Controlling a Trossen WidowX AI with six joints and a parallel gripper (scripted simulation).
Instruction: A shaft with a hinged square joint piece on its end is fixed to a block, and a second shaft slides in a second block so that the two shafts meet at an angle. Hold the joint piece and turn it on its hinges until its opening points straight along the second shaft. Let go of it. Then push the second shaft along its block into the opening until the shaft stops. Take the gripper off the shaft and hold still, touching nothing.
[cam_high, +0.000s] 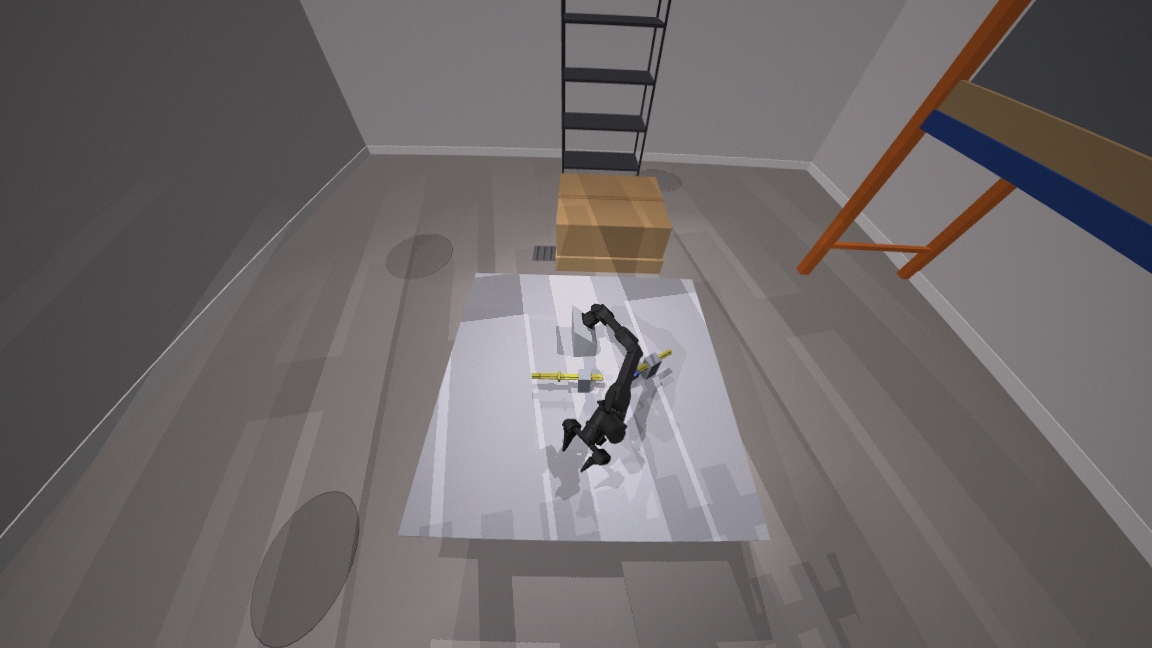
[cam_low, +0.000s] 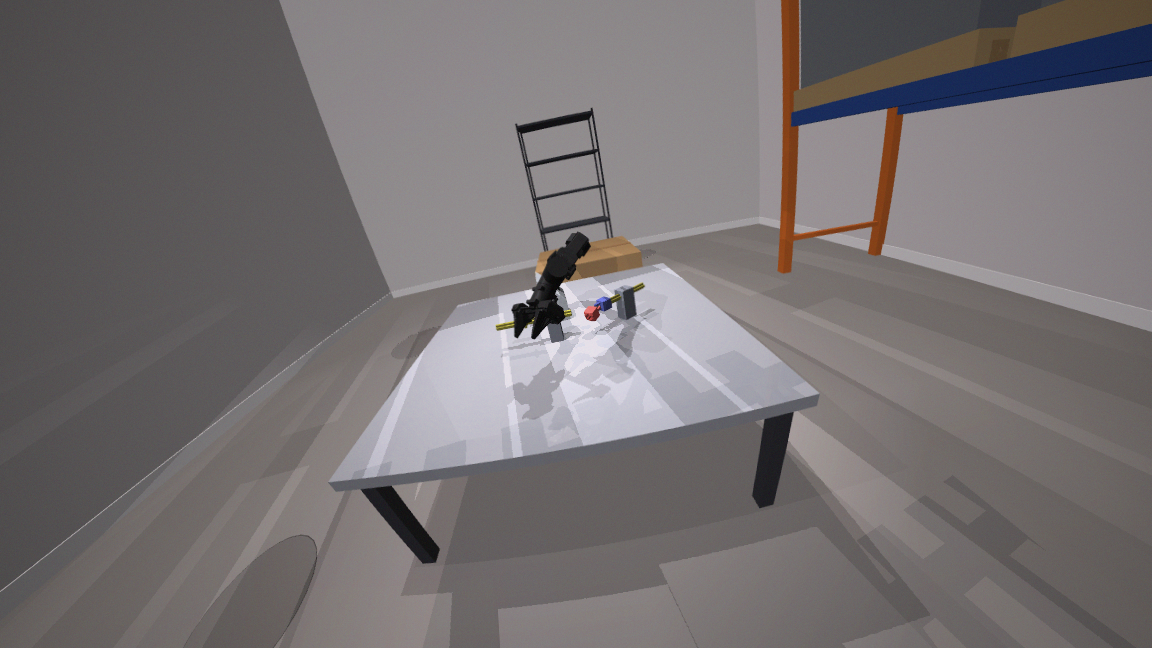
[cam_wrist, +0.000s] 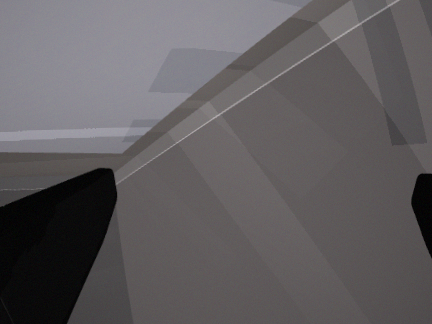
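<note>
Right now the red joint piece is 310 mm behind my gripper tip, 240 mm to the left of it and 110 mm below it.
</note>
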